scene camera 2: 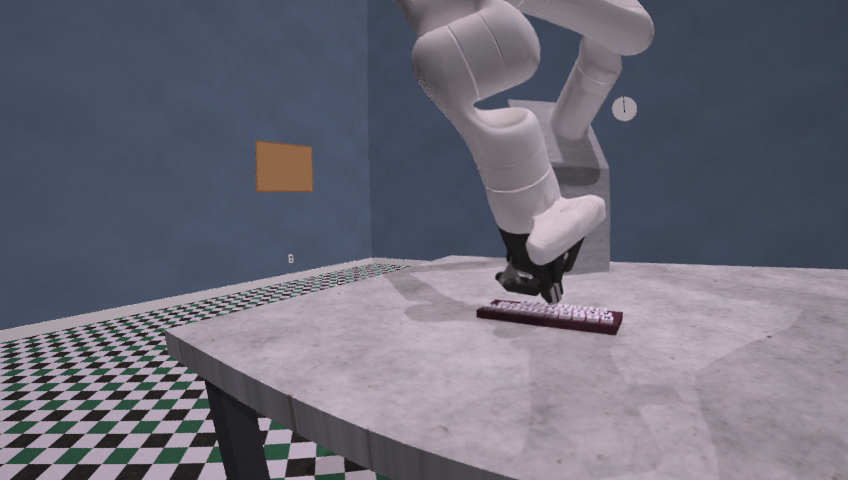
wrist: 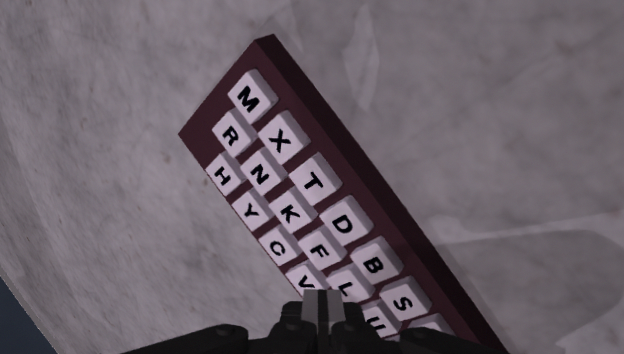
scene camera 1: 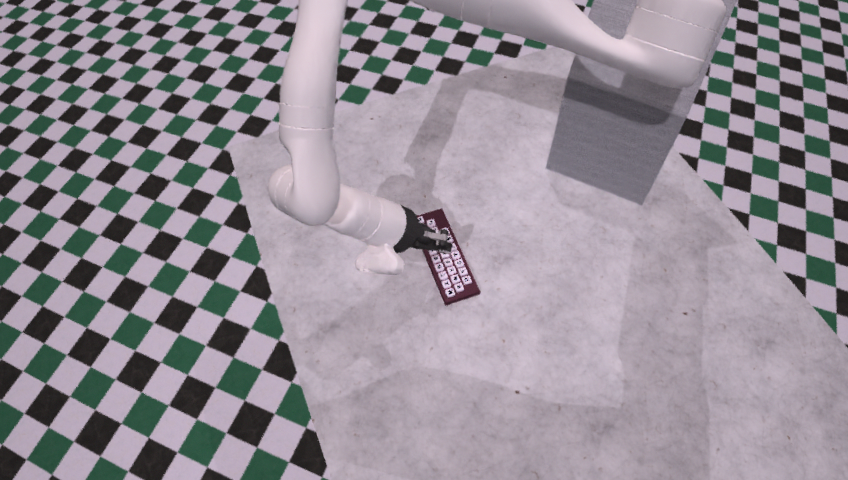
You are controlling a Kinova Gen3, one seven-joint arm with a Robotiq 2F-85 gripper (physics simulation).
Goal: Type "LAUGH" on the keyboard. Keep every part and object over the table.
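Places are measured from the arm's base along level axes (x ahead, y left, z up), in centimetres.
Pixels of known places: gripper, fingertip midpoint: (scene camera 2: 553, 298) (wrist: 321, 314) (scene camera 1: 448, 248); arm's base, link origin: (scene camera 2: 566, 125).
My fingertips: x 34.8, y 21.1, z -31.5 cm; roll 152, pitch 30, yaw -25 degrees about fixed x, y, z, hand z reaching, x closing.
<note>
Ahead of a thing's pixels: the offset from my fingertips to its top centre. Level surfaces: height alone.
The dark red keyboard {dx +0.9, dy +0.0, dz -1.1 cm} (scene camera 1: 470, 293) (scene camera 2: 550, 322) (wrist: 207, 122) lies flat on the table with white letter keys. In the wrist view the H key {dx -3.2, dy +5.7, dz -1.1 cm} (wrist: 223, 175) is at the near-left edge of the board, the L key {dx +0.7, dy +0.4, dz -1.1 cm} (wrist: 352, 282) is just right of the fingertips, and the U key {dx +1.3, dy -1.3, dz -1.1 cm} (wrist: 377, 322) is partly hidden by the gripper. A and G cannot be made out in the wrist view. My gripper (scene camera 1: 447, 245) (scene camera 2: 553, 297) (wrist: 321, 314) is shut and empty, its tips low over the keyboard, in the wrist view over the V and L area. Whether the tips touch a key is unclear.
The pale stone-like table {dz -2.8 cm} (scene camera 1: 535, 344) (scene camera 2: 368, 368) (wrist: 115, 150) has its edge at the left in both scene views. A grey block (scene camera 1: 612, 136) (scene camera 2: 598, 231) stands at the back. The arm hangs over the back left in scene camera 1.
</note>
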